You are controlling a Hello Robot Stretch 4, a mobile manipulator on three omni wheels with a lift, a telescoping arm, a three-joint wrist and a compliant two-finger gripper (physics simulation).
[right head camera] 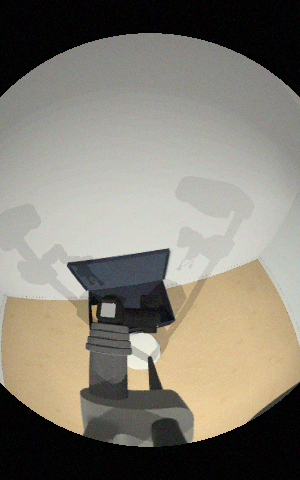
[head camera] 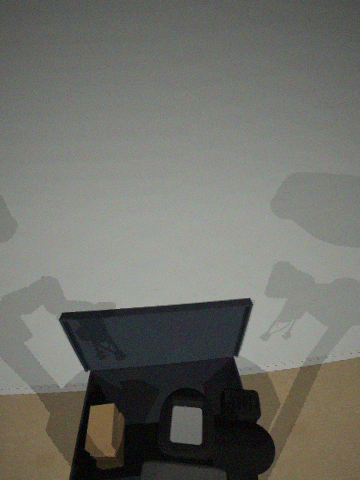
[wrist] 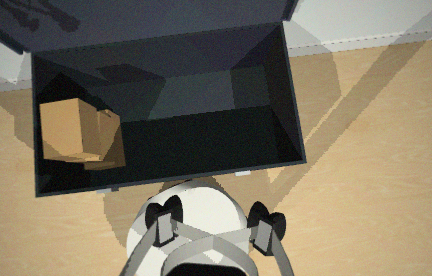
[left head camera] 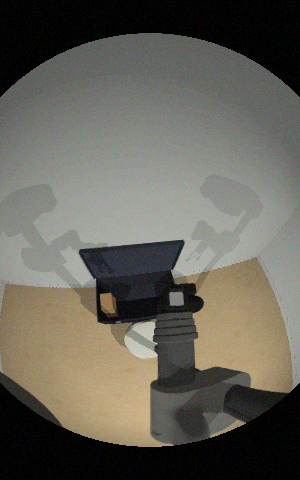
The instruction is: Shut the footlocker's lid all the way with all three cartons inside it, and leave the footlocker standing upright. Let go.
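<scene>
The dark blue footlocker (head camera: 175,376) (left head camera: 142,287) (right head camera: 128,291) (wrist: 281,90) stands upright on the floor by the wall. Its lid (head camera: 175,336) (left head camera: 135,260) (right head camera: 125,270) (wrist: 150,25) is open, tilted back toward the wall. Inside at the left end, an orange-brown carton (head camera: 101,430) (left head camera: 106,304) (right head camera: 94,312) (wrist: 62,130) stands beside another carton (wrist: 111,135); a third cannot be told apart clearly. My gripper (wrist: 215,214) is open and empty, with its fingertips in front of and above the footlocker's front rim in the wrist view. The wrist hides its fingers in the head views.
My white round base (left head camera: 140,340) (right head camera: 145,345) (wrist: 200,202) is close to the footlocker's front. My wrist and arm (head camera: 187,457) (left head camera: 175,350) (right head camera: 107,372) hang over the right and front part of the footlocker in the head views. The pale wall (head camera: 175,200) rises behind the lid.
</scene>
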